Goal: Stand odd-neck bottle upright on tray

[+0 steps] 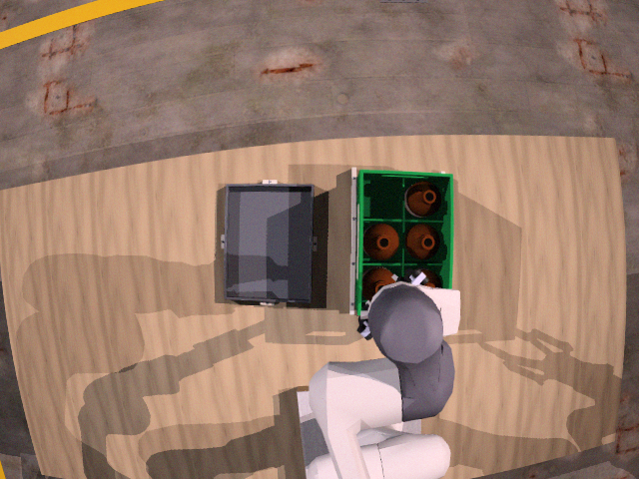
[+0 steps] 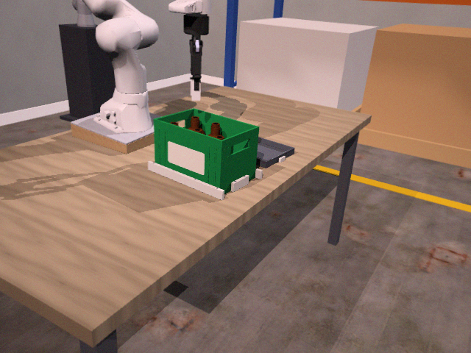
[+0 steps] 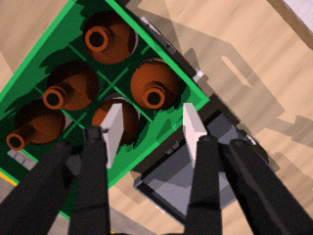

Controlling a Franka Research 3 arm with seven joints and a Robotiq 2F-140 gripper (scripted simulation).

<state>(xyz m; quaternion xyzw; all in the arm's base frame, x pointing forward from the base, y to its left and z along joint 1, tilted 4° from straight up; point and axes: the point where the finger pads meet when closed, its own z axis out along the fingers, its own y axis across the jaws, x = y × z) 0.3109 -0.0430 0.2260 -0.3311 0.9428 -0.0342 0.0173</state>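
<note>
Right now the green crate is 180 mm below my hand, 80 mm ahead of it and 60 mm to the right of it. The rest, counted from my hand: dark grey tray (250 mm below, 220 mm to the left, 110 mm ahead); then brown bottle (170 mm below, 170 mm ahead, 110 mm to the right).
</note>
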